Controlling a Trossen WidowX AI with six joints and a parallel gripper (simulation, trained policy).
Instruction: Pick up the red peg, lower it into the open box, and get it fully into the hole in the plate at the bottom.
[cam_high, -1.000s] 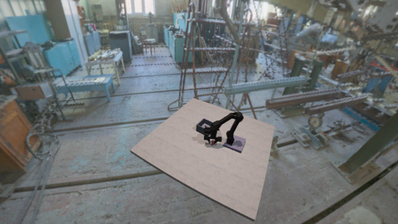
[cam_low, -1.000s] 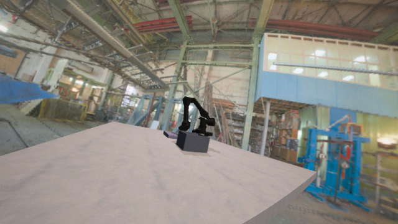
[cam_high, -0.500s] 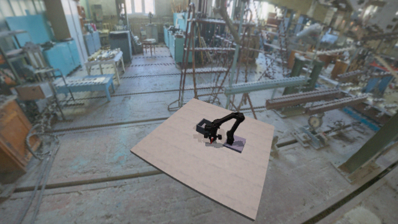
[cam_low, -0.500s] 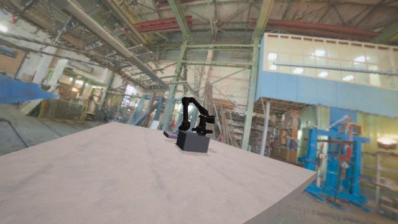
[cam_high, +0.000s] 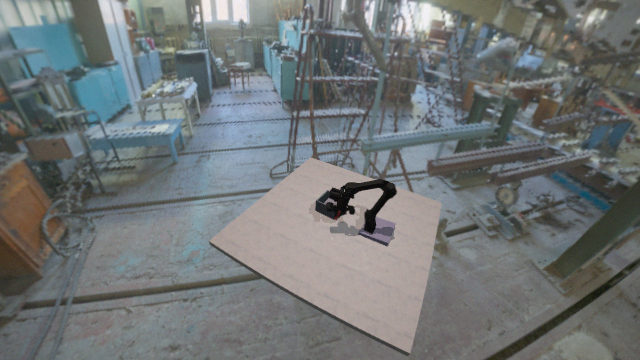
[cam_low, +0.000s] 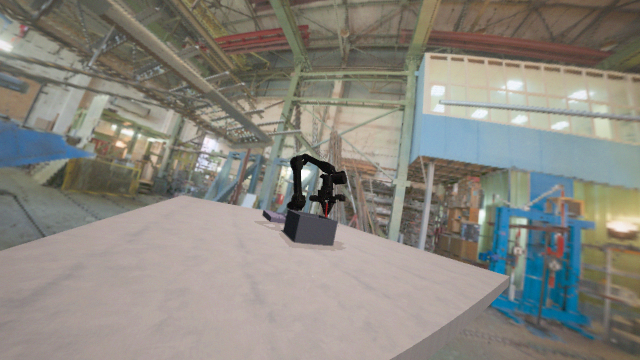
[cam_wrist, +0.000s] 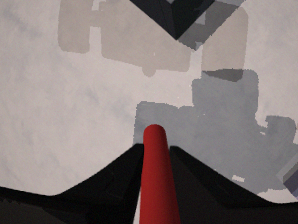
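The dark box is 130 mm ahead of my gripper tip, 140 mm to the right of it and 70 mm below it. The rest, counted from my gripper tip: red peg (10 mm behind, 20 mm above).
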